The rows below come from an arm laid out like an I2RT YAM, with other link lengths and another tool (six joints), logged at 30 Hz.
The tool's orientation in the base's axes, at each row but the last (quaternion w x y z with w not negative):
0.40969, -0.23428, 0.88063, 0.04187
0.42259, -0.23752, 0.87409, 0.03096
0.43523, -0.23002, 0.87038, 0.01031
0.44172, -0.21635, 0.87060, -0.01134
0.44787, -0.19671, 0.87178, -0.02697
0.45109, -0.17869, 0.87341, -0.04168
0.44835, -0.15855, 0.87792, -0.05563
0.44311, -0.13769, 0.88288, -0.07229
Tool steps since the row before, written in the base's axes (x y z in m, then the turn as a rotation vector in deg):
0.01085, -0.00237, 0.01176, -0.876, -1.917, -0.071
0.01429, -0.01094, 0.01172, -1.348, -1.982, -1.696
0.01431, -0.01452, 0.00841, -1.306, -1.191, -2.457
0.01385, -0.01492, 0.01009, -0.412, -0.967, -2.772
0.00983, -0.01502, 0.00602, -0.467, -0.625, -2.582
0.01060, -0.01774, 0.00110, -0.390, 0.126, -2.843
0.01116, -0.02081, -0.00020, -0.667, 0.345, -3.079
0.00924, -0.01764, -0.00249, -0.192, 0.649, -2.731
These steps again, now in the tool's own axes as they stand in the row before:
-0.01384, -0.00834, -0.00078, 1.264, -1.300, -1.077
-0.01215, -0.01771, 0.00005, 2.763, -0.911, -0.394
-0.00810, -0.02037, 0.00238, 3.012, -0.082, 0.283
-0.00909, -0.02073, 0.00201, 2.705, -0.141, 1.205
-0.00425, -0.01831, 0.00224, 2.462, 0.150, 1.092
-0.00026, -0.01971, 0.00629, 2.360, 0.890, 1.374
0.00087, -0.02214, 0.00817, 2.622, 1.216, 1.301
0.00206, -0.01782, 0.00900, 1.992, 1.334, 1.472

